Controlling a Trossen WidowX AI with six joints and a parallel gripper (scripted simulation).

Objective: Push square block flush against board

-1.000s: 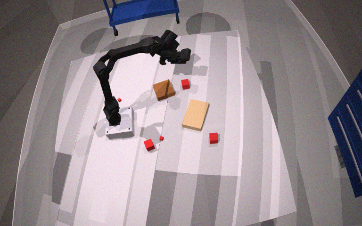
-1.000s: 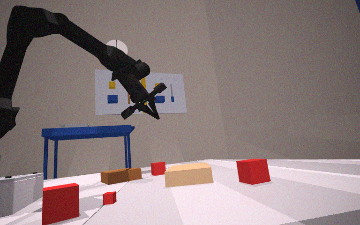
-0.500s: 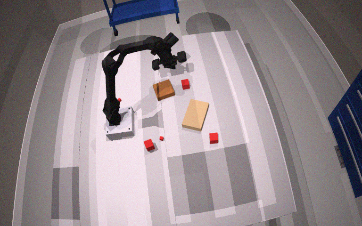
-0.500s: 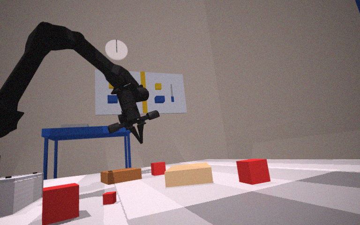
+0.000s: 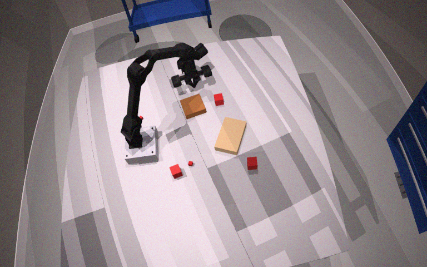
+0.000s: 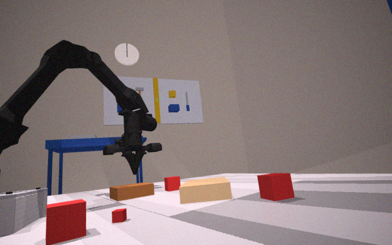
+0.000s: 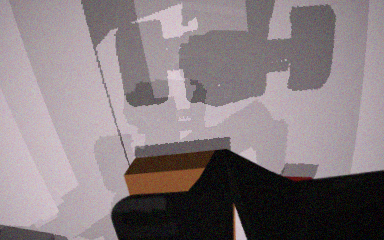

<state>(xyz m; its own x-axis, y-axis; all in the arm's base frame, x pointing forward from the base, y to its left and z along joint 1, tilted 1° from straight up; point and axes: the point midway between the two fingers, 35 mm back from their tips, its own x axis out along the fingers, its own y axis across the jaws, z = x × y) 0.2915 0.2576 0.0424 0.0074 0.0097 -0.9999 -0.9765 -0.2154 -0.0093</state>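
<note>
Now: the square block 20 mm behind my gripper tip, 80 mm to the right of it and 40 mm below it. Round my gripper tip: tan board: 140 mm ahead, 270 mm to the right, 40 mm below.
</note>
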